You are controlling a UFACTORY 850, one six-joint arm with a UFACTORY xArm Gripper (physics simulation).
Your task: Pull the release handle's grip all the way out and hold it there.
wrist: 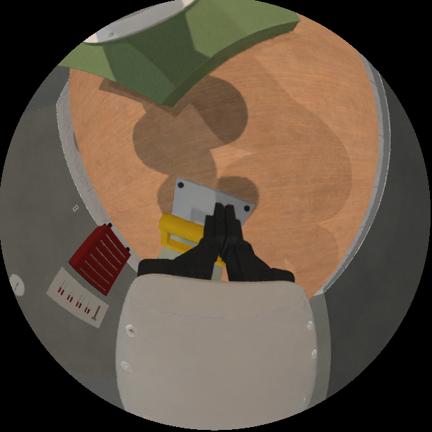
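The release handle's yellow grip [182, 228] shows left of the fingers in the wrist view, a thick bar with a thinner frame below it. Its right part is hidden behind my left finger, and a small yellow piece shows below the fingers. A grey metal plate [192, 199] with black screws lies beyond the grip, and part of the pale housing [167, 253] shows below it. My gripper [220, 215] is shut and empty, its fingertips together over the plate's right part, to the right of the visible grip. Whether the fingers touch the grip cannot be told.
A green block-like base [150, 60] stands at the top of the view on the wooden table top [300, 150]. A red slotted box [101, 260] and a white sheet with small tool pictures [77, 298] are at the left, beyond the table's grey edge [382, 125].
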